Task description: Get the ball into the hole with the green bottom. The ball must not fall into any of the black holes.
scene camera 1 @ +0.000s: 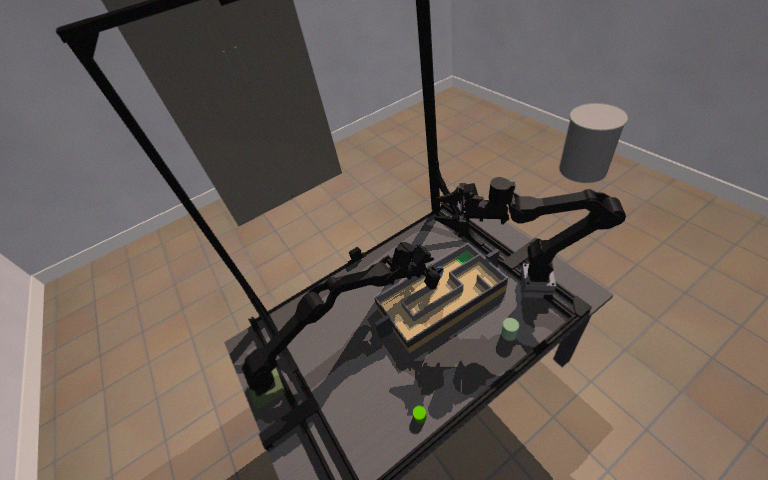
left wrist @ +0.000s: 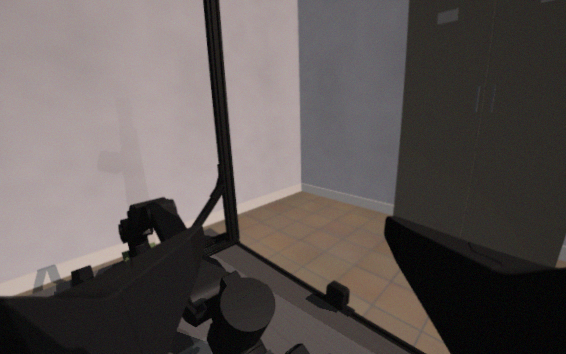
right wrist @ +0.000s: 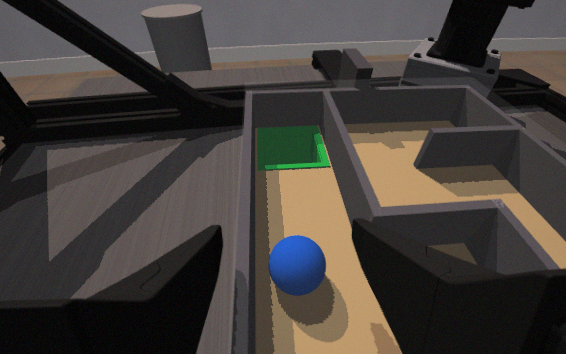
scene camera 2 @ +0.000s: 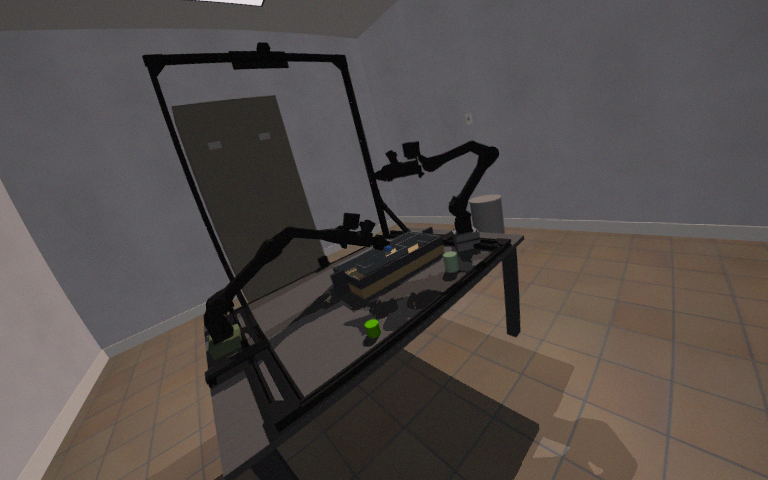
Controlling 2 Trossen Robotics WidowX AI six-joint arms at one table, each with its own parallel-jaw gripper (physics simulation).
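A blue ball [right wrist: 297, 265] [scene camera 1: 439, 270] [scene camera 2: 388, 249] rests on the tan floor of the maze box [scene camera 1: 449, 328] [scene camera 2: 392, 277], in the narrow corridor along the box's outer wall. The hole with the green bottom [right wrist: 288, 147] [scene camera 1: 465, 257] lies at the end of that corridor, a short way beyond the ball. My right gripper [right wrist: 287, 231] [scene camera 1: 432, 278] [scene camera 2: 379, 243] is open and hangs low over this corridor just behind the ball, one finger on each side, holding nothing. My left gripper [scene camera 1: 451, 196] [scene camera 2: 380, 175] [left wrist: 295, 230] is open and empty, high up by the frame post, away from the maze.
A pale green cylinder [scene camera 1: 511, 329] [scene camera 2: 451, 261] and a bright green cylinder [scene camera 1: 419, 412] [scene camera 2: 372, 328] stand on the table near its front edge. A black frame post [scene camera 1: 428, 105] [left wrist: 220, 123] rises at the table's back corner. A grey bin [scene camera 1: 592, 143] [right wrist: 176, 36] stands on the floor.
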